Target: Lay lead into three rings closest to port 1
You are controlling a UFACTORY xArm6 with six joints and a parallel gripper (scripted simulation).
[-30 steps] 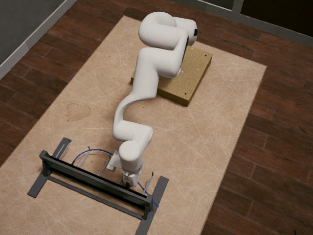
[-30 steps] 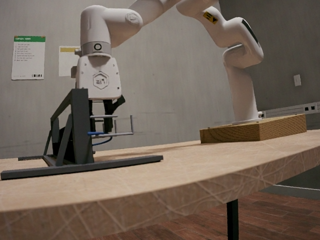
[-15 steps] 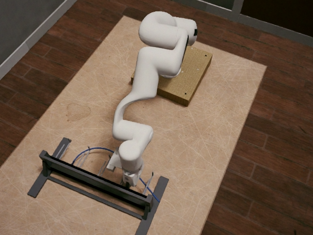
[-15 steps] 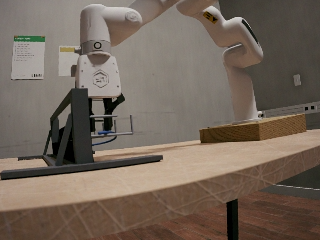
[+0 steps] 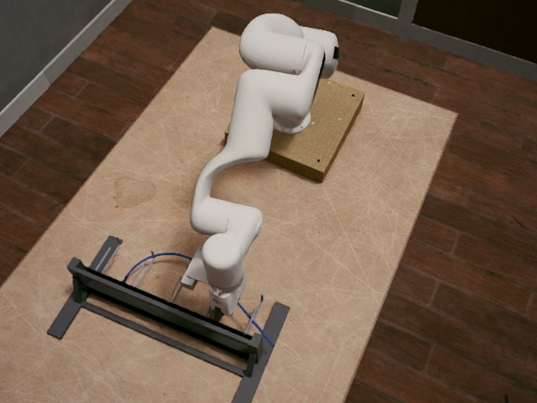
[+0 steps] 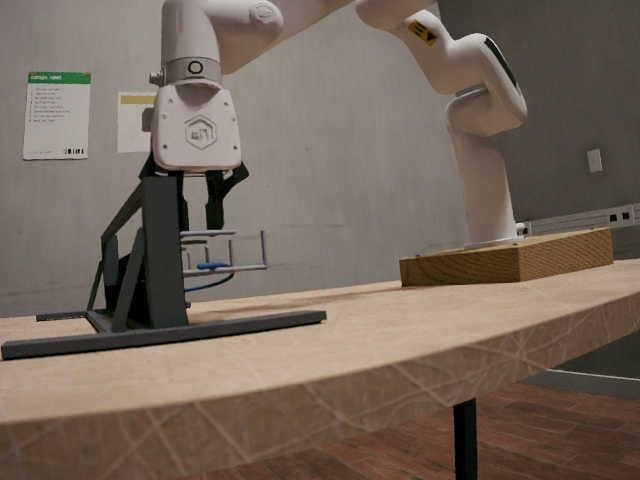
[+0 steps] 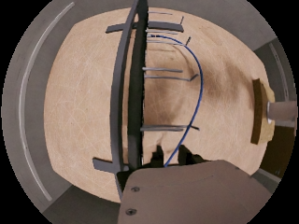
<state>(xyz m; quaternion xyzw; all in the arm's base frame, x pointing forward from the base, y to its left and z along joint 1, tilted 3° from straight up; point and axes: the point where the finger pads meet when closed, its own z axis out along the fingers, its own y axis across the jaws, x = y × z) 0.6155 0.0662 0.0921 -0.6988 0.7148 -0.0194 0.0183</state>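
My gripper is now 14 cm to the left of the dark grey rack, 6 cm short of it and 5 cm above it.
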